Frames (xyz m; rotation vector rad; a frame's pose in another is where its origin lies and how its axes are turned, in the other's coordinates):
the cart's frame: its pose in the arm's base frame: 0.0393 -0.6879 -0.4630 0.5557 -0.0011 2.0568
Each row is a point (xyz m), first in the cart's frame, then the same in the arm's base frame.
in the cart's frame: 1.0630 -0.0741 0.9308
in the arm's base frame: 0.0046 0.0144 0.7648
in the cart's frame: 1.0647 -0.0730 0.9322
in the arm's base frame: 0.0035 0.0149 0.7669
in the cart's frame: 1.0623 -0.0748 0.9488
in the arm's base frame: 0.0124 0.0102 0.7805
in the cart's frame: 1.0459 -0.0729 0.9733
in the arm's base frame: 0.0273 -0.0097 0.7965
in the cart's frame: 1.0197 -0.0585 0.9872
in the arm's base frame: 0.0321 -0.0418 0.8020
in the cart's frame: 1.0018 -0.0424 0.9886
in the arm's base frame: 0.0271 -0.0653 0.7999
